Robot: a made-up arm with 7 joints. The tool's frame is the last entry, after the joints.
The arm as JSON. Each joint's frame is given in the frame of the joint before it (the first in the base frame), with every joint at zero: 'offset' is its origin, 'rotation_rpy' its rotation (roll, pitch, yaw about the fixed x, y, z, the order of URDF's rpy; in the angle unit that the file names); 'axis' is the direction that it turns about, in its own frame. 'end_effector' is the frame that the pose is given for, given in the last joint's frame.
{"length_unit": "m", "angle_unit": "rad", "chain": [
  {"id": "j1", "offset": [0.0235, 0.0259, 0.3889], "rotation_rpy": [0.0, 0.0, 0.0], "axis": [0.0, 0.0, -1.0]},
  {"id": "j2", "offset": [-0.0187, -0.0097, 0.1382], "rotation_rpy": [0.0, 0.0, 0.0], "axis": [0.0, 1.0, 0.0]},
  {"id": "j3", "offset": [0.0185, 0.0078, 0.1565], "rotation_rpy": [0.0, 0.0, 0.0], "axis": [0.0, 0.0, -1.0]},
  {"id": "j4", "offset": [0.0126, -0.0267, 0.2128], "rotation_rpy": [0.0, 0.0, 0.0], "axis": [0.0, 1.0, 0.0]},
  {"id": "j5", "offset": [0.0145, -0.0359, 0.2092], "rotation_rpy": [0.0, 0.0, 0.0], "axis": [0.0, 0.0, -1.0]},
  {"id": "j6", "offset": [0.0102, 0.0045, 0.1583], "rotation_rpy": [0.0, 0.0, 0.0], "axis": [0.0, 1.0, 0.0]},
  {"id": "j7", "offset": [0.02, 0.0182, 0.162], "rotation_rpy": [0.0, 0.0, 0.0], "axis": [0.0, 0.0, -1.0]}
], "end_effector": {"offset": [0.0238, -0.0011, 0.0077], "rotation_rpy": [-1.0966, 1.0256, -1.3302]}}
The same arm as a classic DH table. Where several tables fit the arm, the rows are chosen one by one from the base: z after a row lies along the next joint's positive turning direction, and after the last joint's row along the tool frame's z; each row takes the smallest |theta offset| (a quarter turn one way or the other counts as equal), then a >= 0, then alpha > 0; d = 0 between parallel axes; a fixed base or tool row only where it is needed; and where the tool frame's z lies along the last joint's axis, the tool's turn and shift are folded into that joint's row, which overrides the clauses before.
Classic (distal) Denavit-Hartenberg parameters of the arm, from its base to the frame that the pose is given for. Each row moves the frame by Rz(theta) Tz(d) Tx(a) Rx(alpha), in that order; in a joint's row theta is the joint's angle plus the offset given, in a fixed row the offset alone. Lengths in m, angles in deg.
base (fixed): a 0.035  alpha 180  d 0  theta offset 47.78
j1: a -0.0187  alpha 90  d -0.5271  theta offset 47.78
j2: a 0.0185  alpha -90  d -0.0019  theta offset 0
j3: a 0.0126  alpha 90  d -0.3693  theta offset 0
j4: a 0.0145  alpha -90  d -0.0626  theta offset 0
j5: a 0.0102  alpha 90  d -0.3675  theta offset 0
j6: a 0.02  alpha -90  d 0.0227  theta offset 0
j7: a 0.003  alpha -103.7  d -0.1639  theta offset -80.09
tool (fixed): a 0  alpha 0  d 0.0243  theta offset -118.35

